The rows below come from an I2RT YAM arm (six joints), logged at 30 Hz.
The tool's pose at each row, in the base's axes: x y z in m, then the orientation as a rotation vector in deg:
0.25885, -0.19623, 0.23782, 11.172, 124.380, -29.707
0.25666, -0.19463, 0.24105, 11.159, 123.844, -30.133
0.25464, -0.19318, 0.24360, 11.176, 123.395, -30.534
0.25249, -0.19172, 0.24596, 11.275, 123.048, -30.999
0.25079, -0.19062, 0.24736, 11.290, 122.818, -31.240
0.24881, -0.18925, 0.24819, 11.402, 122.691, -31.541
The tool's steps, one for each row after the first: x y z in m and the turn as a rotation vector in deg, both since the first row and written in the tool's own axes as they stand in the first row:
-0.00130, -0.00021, -0.00401, 0.361, -0.482, -0.061
-0.00216, -0.00030, -0.00746, 0.705, -0.874, -0.111
-0.00278, -0.00036, -0.01092, 1.114, -1.144, -0.151
-0.00291, -0.00033, -0.01338, 1.319, -1.339, -0.187
-0.00242, 0.00003, -0.01585, 1.590, -1.408, -0.200

